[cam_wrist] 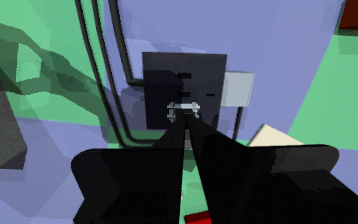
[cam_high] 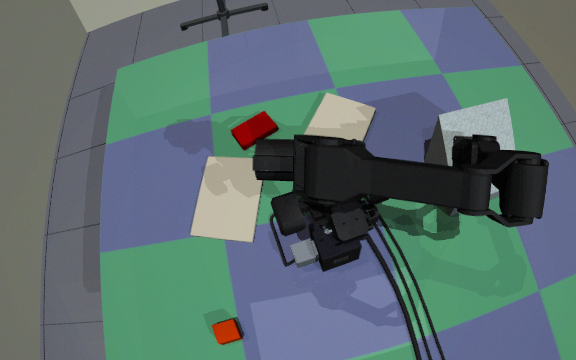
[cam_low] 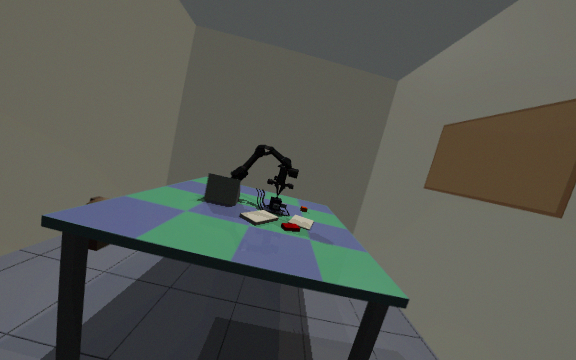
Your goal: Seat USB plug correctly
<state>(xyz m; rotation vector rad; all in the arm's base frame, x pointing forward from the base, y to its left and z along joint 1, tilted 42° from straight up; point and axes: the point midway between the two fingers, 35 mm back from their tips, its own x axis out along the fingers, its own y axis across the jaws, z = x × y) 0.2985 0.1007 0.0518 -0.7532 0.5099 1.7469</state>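
Right now the grey USB plug is 2 cm below my gripper tip. The rest, counted from my gripper tip: red block: 15 cm ahead, 29 cm to the right, 10 cm below; then orange block: 22 cm ahead, 18 cm to the left, 9 cm below; then metal-framed socket: 4 cm below.
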